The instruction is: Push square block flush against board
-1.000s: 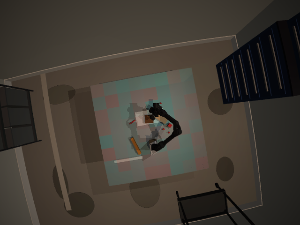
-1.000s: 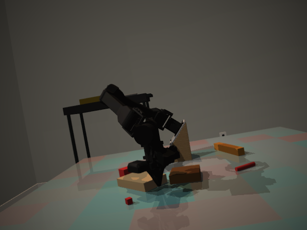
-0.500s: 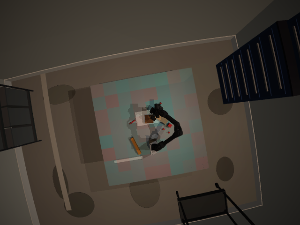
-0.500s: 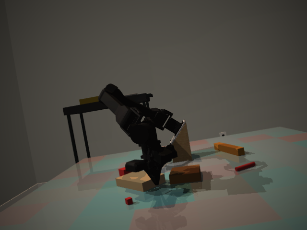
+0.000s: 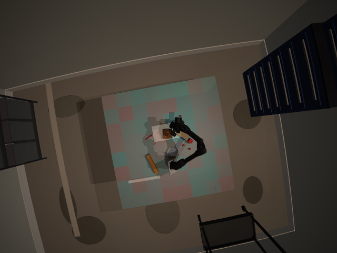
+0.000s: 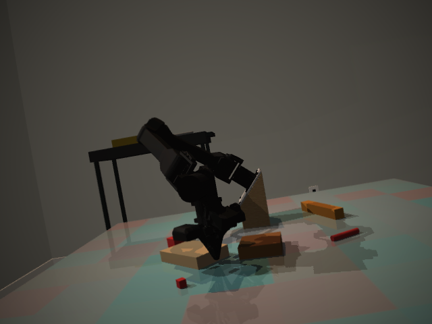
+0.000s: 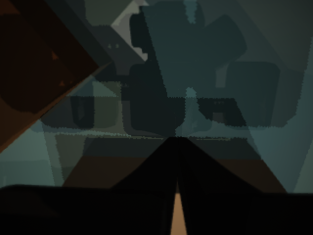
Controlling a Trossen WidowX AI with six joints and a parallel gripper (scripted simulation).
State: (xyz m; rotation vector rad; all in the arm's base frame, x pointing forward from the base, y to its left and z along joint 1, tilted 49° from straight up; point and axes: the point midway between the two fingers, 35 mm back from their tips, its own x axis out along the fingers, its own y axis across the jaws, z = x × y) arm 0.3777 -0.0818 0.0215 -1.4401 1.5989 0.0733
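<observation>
Now: the tan board 60 mm behind my gripper tip, 70 mm to the right of it and 10 mm above it. The rest, counted from my gripper tip: orange-brown square block (60 mm behind, 100 mm to the left, 10 mm above); then long orange bar (380 mm behind, 280 mm to the left, 10 mm above); then big red cube (150 mm behind, 150 mm to the right, 10 mm above).
</observation>
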